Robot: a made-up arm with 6 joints. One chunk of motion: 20 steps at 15 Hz.
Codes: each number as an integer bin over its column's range. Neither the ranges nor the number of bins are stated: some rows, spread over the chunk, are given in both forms.
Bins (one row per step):
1: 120 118 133 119 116 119
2: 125 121 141 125 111 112
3: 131 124 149 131 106 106
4: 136 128 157 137 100 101
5: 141 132 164 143 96 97
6: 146 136 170 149 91 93
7: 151 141 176 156 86 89
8: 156 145 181 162 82 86
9: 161 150 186 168 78 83
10: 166 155 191 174 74 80
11: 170 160 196 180 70 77
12: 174 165 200 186 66 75
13: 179 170 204 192 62 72
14: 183 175 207 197 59 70
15: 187 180 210 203 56 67
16: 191 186 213 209 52 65
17: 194 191 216 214 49 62
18: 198 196 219 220 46 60
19: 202 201 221 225 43 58
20: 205 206 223 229 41 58
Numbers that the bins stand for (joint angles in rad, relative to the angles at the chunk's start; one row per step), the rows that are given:
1: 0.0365 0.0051 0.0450 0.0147 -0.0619 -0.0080
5: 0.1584 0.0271 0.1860 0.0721 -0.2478 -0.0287
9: 0.2744 0.0553 0.2861 0.1319 -0.4151 -0.0419
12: 0.3499 0.0788 0.3498 0.1749 -0.5266 -0.0494
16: 0.4485 0.1118 0.4089 0.2300 -0.6567 -0.0588
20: 0.5298 0.1431 0.4544 0.2778 -0.7589 -0.0654
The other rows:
2: 0.0655 0.0098 0.0814 0.0290 -0.1084 -0.0146
3: 0.1003 0.0145 0.1178 0.0434 -0.1548 -0.0202
4: 0.1293 0.0208 0.1542 0.0577 -0.2106 -0.0249
6: 0.1874 0.0333 0.2133 0.0864 -0.2942 -0.0325
7: 0.2164 0.0412 0.2406 0.1032 -0.3407 -0.0362
8: 0.2454 0.0475 0.2634 0.1175 -0.3779 -0.0391
10: 0.3035 0.0631 0.3089 0.1462 -0.4522 -0.0447
11: 0.3267 0.0710 0.3316 0.1606 -0.4894 -0.0475
13: 0.3789 0.0867 0.3680 0.1893 -0.5638 -0.0522
14: 0.4021 0.0945 0.3816 0.2013 -0.5916 -0.0541
15: 0.4253 0.1024 0.3953 0.2156 -0.6195 -0.0569
17: 0.4660 0.1196 0.4226 0.2419 -0.6846 -0.0616
18: 0.4892 0.1275 0.4362 0.2563 -0.7125 -0.0635
19: 0.5124 0.1353 0.4453 0.2682 -0.7404 -0.0654

